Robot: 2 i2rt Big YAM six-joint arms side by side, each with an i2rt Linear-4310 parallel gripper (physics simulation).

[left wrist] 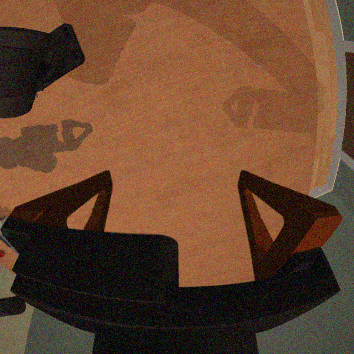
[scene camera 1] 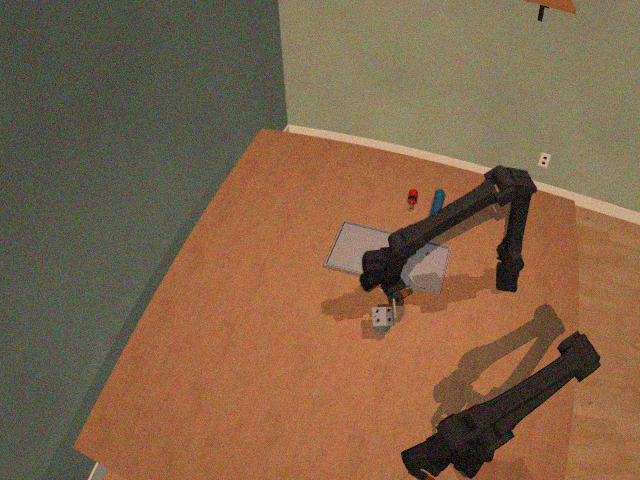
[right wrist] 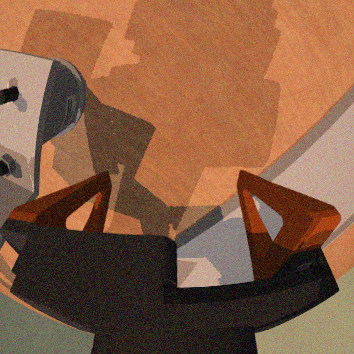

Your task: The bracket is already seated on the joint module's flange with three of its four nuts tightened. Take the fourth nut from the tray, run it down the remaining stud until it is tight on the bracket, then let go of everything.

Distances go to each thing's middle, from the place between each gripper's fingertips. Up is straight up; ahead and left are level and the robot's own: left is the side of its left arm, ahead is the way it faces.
I see my right gripper 18 cm to the left of the grey tray (scene camera 1: 353,241), 2 cm short of it and 2 cm above it.
I see the grey tray 270 mm ahead of my left hand, 800 mm to the right of it and 220 mm below it.
